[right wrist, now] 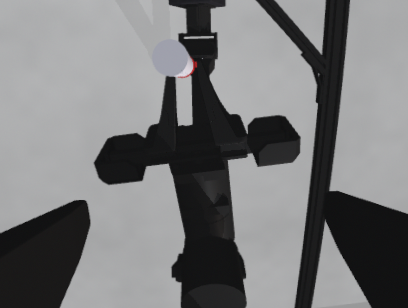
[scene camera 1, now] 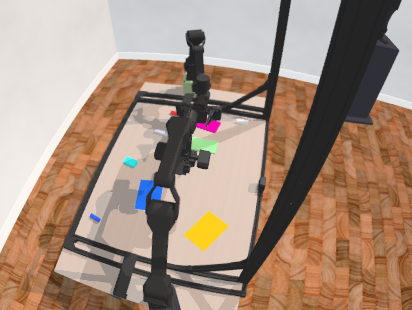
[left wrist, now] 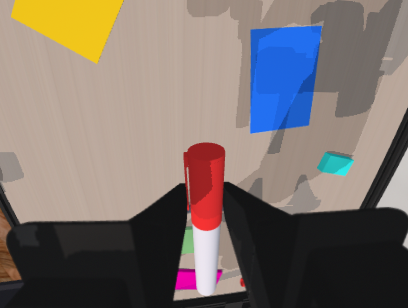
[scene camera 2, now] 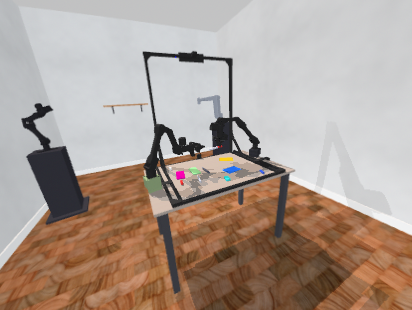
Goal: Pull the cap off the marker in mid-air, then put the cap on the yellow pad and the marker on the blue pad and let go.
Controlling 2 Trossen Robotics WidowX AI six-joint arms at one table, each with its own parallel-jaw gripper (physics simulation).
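Pixels of known places: left gripper, fingertip midpoint: (left wrist: 204,189) (scene camera 2: 219,147); right gripper, fingertip midpoint: (right wrist: 208,208) (scene camera 2: 202,145); left arm's base at its link origin: (right wrist: 198,5) (scene camera 1: 161,299) (scene camera 2: 255,148); right arm's base at its link origin: (scene camera 1: 192,77) (scene camera 2: 151,176).
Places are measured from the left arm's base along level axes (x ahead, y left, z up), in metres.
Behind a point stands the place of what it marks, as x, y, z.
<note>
The marker has a white body (left wrist: 206,260) @[0.501, -0.207, 0.112] (right wrist: 170,57) @[0.554, -0.228, 0.098] and a red cap (left wrist: 206,200) @[0.449, -0.184, 0.118] (scene camera 2: 220,147) @[0.443, -0.176, 0.100], joined, in mid-air above the table. My left gripper (left wrist: 204,189) @[0.452, -0.185, 0.104] is shut on the red cap. My right gripper is open and empty, apart from the marker. It is roughly level and faces the white free end, which shows up and left of the middle between its fingers in the right wrist view. The yellow pad (scene camera 1: 206,230) @[0.262, -0.226, -0.087] (scene camera 2: 226,159) @[0.266, -0.217, -0.087] (left wrist: 70,25) @[0.296, -0.261, -0.087] and blue pad (scene camera 1: 145,196) @[0.476, -0.015, -0.088] (scene camera 2: 231,170) @[0.499, -0.026, -0.087] (left wrist: 285,65) @[0.456, -0.024, -0.087] lie flat on the table.
A cyan block (scene camera 1: 130,162) @[0.662, 0.028, -0.073] (left wrist: 335,164) @[0.661, 0.023, -0.073] lies beyond the blue pad. A green pad (scene camera 1: 206,145) @[0.676, -0.337, -0.080], a magenta pad (scene camera 1: 211,126) @[0.789, -0.393, -0.080], a small blue piece (scene camera 1: 95,218) @[0.401, 0.220, -0.067] and a white piece (scene camera 1: 242,121) @[0.775, -0.551, -0.069] also lie on the table. Black rails and a tall frame (scene camera 2: 148,85) @[0.797, -0.682, 0.693] border it.
</note>
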